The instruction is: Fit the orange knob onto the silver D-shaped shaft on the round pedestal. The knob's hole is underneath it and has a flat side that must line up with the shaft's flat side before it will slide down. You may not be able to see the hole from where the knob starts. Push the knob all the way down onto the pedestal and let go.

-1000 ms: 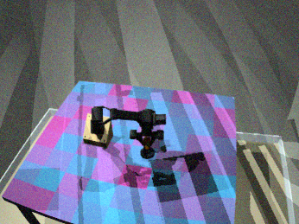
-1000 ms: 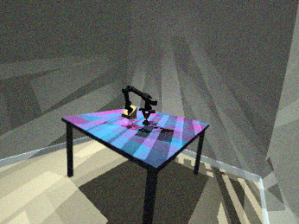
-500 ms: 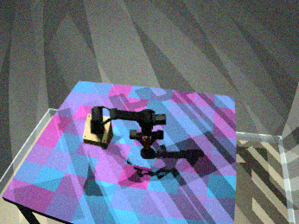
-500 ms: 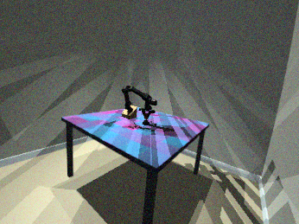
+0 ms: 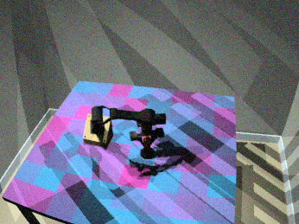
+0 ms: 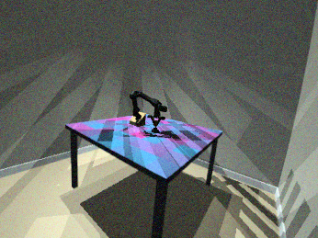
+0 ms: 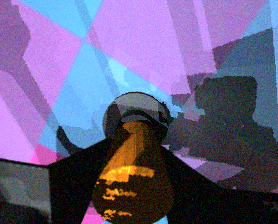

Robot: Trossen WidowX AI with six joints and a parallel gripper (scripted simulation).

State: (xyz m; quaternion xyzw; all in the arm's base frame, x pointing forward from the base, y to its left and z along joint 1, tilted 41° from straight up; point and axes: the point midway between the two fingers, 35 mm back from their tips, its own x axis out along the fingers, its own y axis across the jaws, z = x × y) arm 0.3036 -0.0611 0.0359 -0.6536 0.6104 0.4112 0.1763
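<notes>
Now: the orange knob 3 cm above my gripper tip. Round my gripper tip: round pedestal (4 cm below).
</notes>
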